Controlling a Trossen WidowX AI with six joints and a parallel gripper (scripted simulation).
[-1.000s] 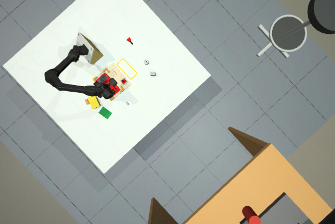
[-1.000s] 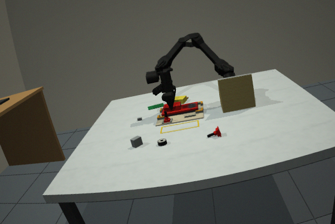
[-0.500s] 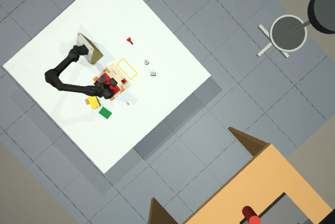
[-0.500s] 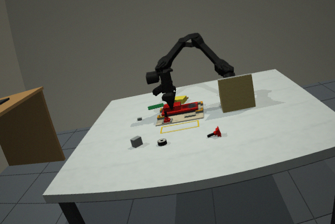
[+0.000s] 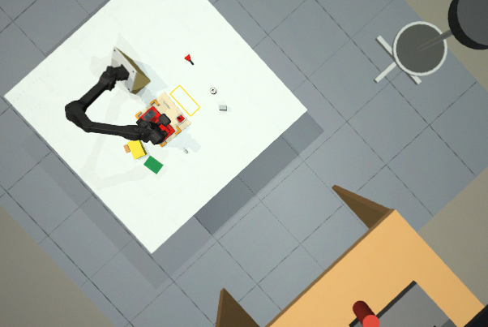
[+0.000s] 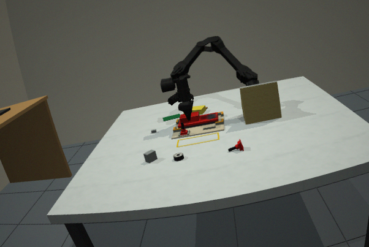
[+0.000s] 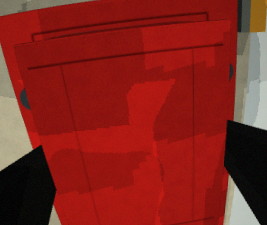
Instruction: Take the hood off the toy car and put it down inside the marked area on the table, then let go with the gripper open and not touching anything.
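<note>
The beige base plate lies 4 cm behind my gripper tip, 3 cm to the left of it and 3 cm below it. Also, from my gripper tip: red hood (1 cm above); green flat piece (13 cm ahead, 18 cm to the right, 4 cm below); yellow block (19 cm to the right, 2 cm below).
</note>
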